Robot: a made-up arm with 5 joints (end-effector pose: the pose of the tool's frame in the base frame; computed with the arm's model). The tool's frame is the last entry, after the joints. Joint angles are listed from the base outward.
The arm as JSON. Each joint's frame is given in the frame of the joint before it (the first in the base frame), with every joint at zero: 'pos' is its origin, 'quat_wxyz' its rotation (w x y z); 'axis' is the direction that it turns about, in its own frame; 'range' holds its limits. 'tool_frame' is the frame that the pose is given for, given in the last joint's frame.
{
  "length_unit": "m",
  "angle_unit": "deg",
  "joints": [
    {
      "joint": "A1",
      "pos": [
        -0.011,
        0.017,
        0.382
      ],
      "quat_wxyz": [
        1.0,
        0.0,
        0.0,
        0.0
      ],
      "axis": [
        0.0,
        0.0,
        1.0
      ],
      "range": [
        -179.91,
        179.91
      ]
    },
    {
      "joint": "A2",
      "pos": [
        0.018,
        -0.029,
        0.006
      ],
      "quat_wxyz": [
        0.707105,
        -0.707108,
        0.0,
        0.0
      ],
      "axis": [
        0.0,
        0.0,
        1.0
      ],
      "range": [
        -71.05,
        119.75
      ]
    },
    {
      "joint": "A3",
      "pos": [
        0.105,
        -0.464,
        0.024
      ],
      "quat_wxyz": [
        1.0,
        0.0,
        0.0,
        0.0
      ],
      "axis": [
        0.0,
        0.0,
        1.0
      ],
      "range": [
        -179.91,
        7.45
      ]
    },
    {
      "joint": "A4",
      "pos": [
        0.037,
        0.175,
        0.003
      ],
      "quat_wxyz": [
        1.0,
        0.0,
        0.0,
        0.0
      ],
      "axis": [
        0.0,
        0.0,
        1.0
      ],
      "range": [
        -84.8,
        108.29
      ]
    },
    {
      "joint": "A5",
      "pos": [
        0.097,
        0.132,
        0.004
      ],
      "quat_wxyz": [
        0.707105,
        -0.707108,
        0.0,
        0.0
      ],
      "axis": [
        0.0,
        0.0,
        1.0
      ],
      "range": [
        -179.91,
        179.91
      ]
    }
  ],
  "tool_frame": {
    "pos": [
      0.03,
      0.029,
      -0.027
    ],
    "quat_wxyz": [
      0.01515,
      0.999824,
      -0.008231,
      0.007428
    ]
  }
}
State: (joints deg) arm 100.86 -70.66 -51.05 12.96 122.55
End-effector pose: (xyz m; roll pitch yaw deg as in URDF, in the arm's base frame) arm 0.0294 -0.1528 0.8514 110.46 29.44 22.98
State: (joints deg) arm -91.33 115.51 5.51 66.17 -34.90
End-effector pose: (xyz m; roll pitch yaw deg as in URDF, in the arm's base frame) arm -0.0179 -0.0814 0.2734 -177.50 -6.69 52.56
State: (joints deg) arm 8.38 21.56 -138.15 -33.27 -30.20
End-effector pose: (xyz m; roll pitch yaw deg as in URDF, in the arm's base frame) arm 0.3462 0.0616 1.0522 -164.90 -26.28 153.17
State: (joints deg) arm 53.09 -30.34 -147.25 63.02 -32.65
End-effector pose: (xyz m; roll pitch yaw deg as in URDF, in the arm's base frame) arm -0.0764 -0.0805 1.1870 -130.52 -49.81 174.12
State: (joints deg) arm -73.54 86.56 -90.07 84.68 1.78
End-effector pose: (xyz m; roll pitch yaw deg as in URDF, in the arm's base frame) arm 0.0899 -0.4231 -0.0021 -7.77 81.99 -79.65
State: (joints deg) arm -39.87 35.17 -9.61 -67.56 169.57
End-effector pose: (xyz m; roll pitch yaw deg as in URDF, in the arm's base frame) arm 0.3470 -0.2493 0.4966 8.46 41.85 155.46
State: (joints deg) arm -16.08 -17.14 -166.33 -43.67 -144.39
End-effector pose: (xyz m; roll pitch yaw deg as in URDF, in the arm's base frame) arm -0.1949 0.1148 1.0406 146.41 -37.81 29.98
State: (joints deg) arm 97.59 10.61 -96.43 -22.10 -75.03
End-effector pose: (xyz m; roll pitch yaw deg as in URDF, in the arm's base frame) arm -0.0928 0.4529 1.0075 -109.97 -13.62 -168.86
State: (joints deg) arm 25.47 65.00 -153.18 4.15 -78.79
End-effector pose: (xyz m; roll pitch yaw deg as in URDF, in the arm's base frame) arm 0.6795 0.3745 0.6400 -85.51 -10.13 113.51
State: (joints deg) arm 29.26 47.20 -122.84 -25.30 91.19
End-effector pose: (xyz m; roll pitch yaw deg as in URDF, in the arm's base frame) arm 0.6120 0.3347 0.7047 99.21 0.09 -59.84
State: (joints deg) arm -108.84 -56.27 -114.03 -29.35 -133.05
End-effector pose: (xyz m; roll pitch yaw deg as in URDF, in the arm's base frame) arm 0.1737 0.4230 0.9777 163.81 -14.34 -60.88
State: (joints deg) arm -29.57 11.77 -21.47 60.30 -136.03
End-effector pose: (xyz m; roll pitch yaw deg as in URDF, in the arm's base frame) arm 0.2375 -0.0737 0.5141 37.62 -33.72 95.30
